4 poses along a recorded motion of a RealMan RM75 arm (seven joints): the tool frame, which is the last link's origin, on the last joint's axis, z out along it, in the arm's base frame.
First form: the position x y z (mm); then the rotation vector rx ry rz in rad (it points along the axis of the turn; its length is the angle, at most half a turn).
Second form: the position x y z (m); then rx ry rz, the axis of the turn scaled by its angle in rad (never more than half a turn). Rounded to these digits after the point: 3 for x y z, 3 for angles.
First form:
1: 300 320 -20 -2.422 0.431 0.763
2: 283 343 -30 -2.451 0.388 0.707
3: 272 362 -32 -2.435 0.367 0.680
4: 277 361 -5 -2.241 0.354 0.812
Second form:
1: 0.300 0.320 -0.020 -2.422 0.431 0.763
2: 0.283 0.343 -0.030 -2.451 0.388 0.707
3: 0.272 0.362 -0.032 -2.435 0.367 0.680
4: 0.277 0.361 -0.005 -2.241 0.354 0.812
